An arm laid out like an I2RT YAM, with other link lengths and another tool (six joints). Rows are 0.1 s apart.
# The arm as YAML. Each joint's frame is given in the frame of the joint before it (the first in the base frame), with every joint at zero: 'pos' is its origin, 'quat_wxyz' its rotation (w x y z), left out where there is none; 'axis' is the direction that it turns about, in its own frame. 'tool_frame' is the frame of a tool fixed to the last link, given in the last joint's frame.
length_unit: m
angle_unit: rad
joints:
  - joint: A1
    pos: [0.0, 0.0, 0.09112]
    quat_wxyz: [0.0, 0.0, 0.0, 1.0]
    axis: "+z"
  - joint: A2
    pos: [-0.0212, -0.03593, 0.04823]
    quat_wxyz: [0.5, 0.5, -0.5, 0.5]
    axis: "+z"
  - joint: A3
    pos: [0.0, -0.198, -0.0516]
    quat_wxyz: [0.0, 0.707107, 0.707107, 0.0]
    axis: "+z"
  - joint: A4
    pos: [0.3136, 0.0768, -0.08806]
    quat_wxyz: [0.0, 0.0, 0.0, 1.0]
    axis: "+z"
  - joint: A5
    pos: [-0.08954, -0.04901, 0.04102]
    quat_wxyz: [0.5, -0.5, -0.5, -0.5]
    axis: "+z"
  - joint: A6
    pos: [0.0, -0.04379, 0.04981]
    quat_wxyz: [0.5, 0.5, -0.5, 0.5]
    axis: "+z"
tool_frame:
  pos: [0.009, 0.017, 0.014]
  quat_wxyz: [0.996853, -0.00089, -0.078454, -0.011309]
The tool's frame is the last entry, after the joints.
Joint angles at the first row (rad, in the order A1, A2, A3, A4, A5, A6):
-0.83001, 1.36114, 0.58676, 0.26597, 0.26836, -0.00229
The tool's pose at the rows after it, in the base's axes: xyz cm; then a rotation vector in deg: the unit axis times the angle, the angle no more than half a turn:
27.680, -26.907, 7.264, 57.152, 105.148, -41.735
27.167, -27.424, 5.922, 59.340, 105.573, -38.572
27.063, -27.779, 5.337, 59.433, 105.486, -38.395
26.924, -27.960, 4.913, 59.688, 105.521, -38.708
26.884, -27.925, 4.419, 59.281, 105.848, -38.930
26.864, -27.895, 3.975, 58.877, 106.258, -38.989
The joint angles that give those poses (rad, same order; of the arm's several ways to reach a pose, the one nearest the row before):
-0.86955, 1.42194, 0.62740, 0.18721, 0.18591, 0.05940
-0.89649, 1.47365, 0.63554, 0.20118, 0.13733, 0.08430
-0.90571, 1.50563, 0.64309, 0.22636, 0.12811, 0.08139
-0.91116, 1.52380, 0.64506, 0.24101, 0.12963, 0.07900
-0.91118, 1.54058, 0.64286, 0.25942, 0.13016, 0.07097
-0.91118, 1.55685, 0.64272, 0.27361, 0.12869, 0.06335

